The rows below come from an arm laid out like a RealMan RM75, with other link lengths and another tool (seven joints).
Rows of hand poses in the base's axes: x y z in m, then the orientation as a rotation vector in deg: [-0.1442, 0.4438, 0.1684, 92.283, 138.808, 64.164]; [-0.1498, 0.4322, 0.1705, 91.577, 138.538, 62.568]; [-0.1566, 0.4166, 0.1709, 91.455, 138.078, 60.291]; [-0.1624, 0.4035, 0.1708, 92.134, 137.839, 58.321]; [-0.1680, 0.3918, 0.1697, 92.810, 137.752, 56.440]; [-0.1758, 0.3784, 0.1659, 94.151, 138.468, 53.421]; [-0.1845, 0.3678, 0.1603, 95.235, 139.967, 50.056]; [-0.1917, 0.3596, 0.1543, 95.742, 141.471, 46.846]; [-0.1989, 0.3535, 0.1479, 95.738, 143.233, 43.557]
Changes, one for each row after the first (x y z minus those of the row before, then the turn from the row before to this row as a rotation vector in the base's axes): [-0.0056, -0.0116, 0.0021, -1.329, -0.515, -0.156]; [-0.0068, -0.0156, 0.0004, -1.669, -0.205, -0.547]; [-0.0058, -0.0131, -0.0001, -1.190, 0.431, -0.636]; [-0.0056, -0.0117, -0.0011, -1.094, 0.537, -0.527]; [-0.0078, -0.0134, -0.0038, -1.487, 1.594, -0.413]; [-0.0087, -0.0106, -0.0056, -1.581, 2.018, 0.117]; [-0.0072, -0.0082, -0.0060, -1.598, 1.701, 0.366]; [-0.0072, -0.0061, -0.0064, -1.689, 1.624, 0.712]
